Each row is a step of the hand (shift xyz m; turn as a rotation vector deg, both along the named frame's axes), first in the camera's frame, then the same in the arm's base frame.
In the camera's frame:
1: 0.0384 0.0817 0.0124 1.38 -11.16 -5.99
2: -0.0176 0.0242 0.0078 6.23 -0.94 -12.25
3: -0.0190 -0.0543 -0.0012 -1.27 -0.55 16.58
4: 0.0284 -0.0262 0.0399 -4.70 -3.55 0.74
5: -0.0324 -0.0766 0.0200 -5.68 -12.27 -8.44
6: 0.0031 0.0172 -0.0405 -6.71 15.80 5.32
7: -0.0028 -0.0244 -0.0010 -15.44 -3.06 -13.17
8: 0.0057 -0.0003 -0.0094 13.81 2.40 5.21
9: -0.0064 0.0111 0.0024 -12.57 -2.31 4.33
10: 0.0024 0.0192 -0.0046 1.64 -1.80 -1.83
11: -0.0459 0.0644 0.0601 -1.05 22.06 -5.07
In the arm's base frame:
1: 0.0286 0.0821 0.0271 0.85 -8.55 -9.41
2: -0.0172 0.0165 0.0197 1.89 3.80 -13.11
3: -0.0106 -0.0549 -0.0134 4.38 -5.18 15.19
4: 0.0433 -0.0284 0.0199 -3.65 -4.61 0.81
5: -0.0130 -0.0845 0.0022 -6.40 -10.58 -10.06
6: -0.0129 0.0275 -0.0320 -6.69 11.83 11.76
7: 0.0004 -0.0232 -0.0080 -18.35 -2.98 -8.70
8: 0.0022 0.0035 -0.0102 14.28 4.08 1.72
9: -0.0067 0.0083 0.0075 -9.98 -6.23 6.61
10: -0.0019 0.0197 0.0014 1.17 -0.82 -2.69
11: -0.0319 0.0338 0.0878 -5.71 21.75 2.82

